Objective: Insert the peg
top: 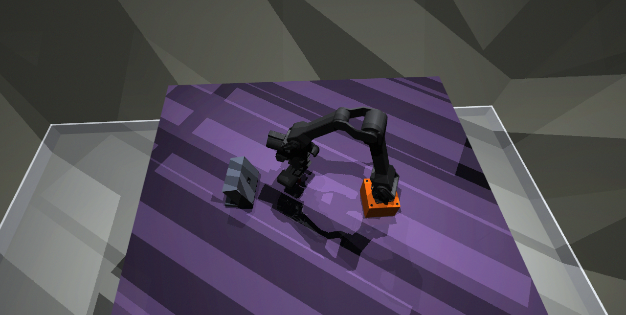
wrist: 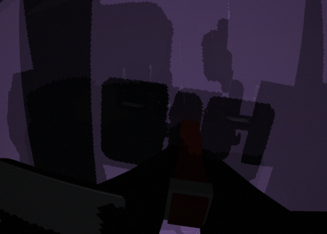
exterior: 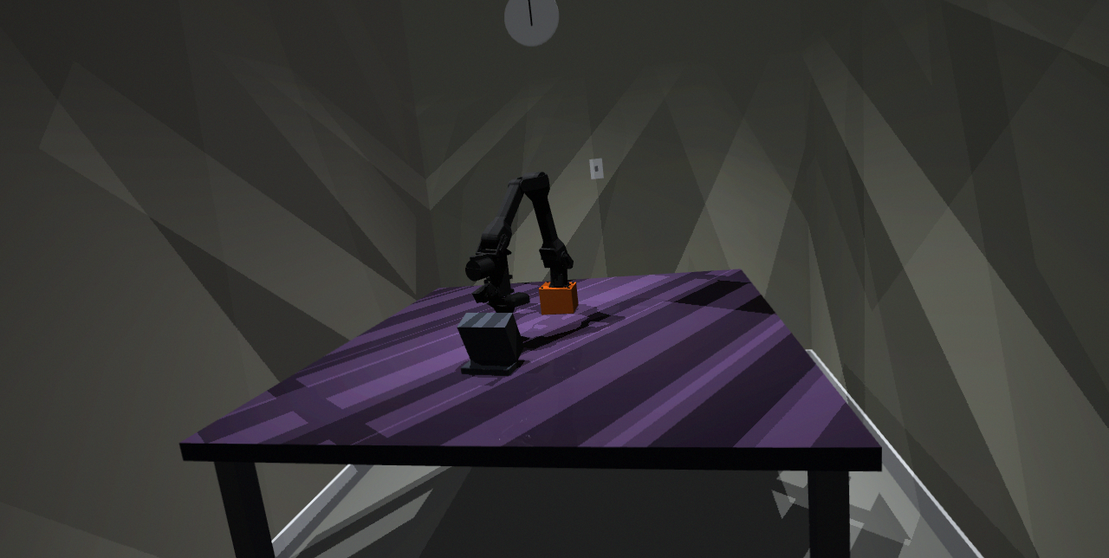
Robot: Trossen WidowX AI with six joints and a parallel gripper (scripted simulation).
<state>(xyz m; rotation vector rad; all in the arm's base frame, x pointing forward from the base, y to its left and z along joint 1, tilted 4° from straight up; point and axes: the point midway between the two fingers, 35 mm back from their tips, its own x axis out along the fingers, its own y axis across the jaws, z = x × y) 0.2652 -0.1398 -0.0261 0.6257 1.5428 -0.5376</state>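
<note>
The grey sloped panel is 20 cm ahead of my gripper tip, 4 cm above it and 1 cm to the left of it. From my gripper tip the other things lie so: red square peg (2 cm above); foot (23 cm ahead, 3 cm below).
</note>
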